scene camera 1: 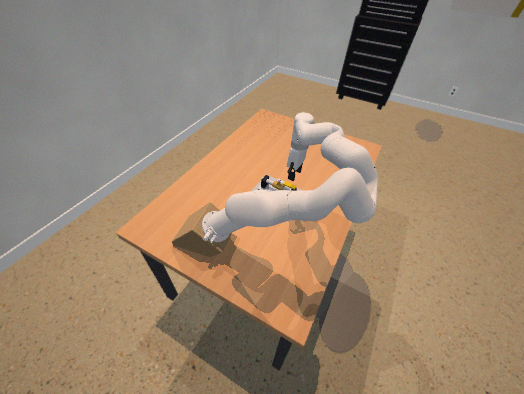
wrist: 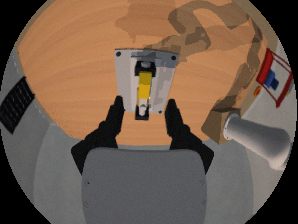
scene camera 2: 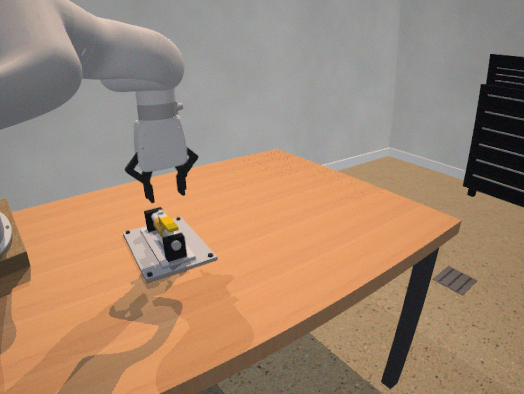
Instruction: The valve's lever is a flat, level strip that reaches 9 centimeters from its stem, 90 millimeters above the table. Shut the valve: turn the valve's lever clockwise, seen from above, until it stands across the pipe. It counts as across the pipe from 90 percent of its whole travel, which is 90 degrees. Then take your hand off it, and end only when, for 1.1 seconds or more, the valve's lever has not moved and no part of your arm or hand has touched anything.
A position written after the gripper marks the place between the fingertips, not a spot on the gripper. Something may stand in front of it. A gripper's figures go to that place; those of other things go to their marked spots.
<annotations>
The gripper [wrist: 145,104] is 0.12 m from the lens. A valve [wrist: 147,82] is 0.18 m from the lens.
</annotations>
